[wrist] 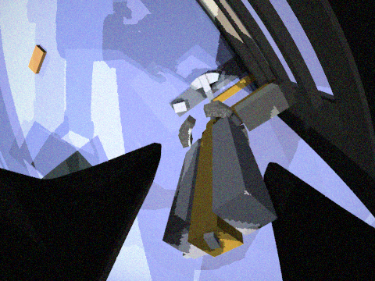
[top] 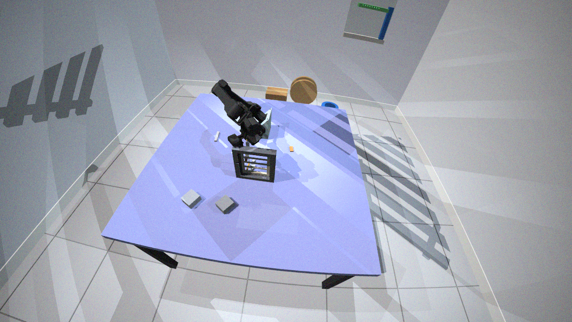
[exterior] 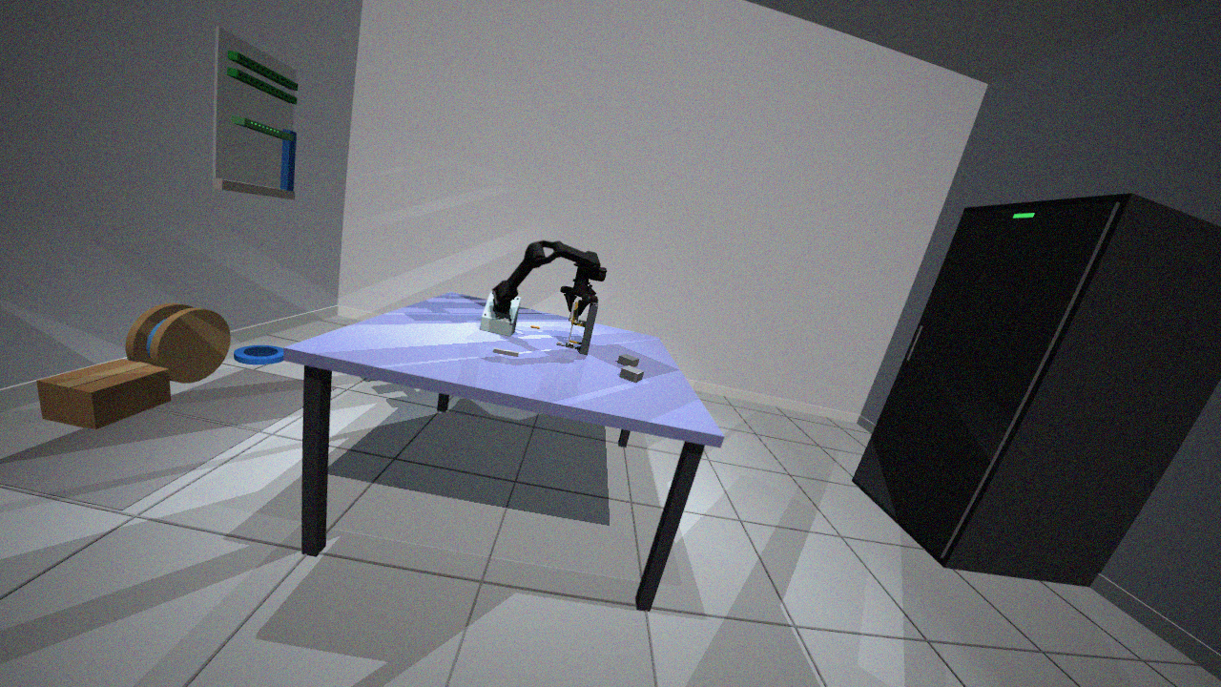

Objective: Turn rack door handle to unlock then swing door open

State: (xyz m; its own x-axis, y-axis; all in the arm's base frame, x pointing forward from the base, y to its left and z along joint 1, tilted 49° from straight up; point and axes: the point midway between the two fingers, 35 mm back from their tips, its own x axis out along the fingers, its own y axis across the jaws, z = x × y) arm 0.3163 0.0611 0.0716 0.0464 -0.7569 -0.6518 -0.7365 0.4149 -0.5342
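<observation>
My gripper tip is now 3 cm above the handle and 1 cm to the right of it. Round my gripper tip: small grey strip: 28 cm to the right, 20 cm behind, 15 cm below; then orange piece: 22 cm to the left, 19 cm behind, 15 cm below.
</observation>
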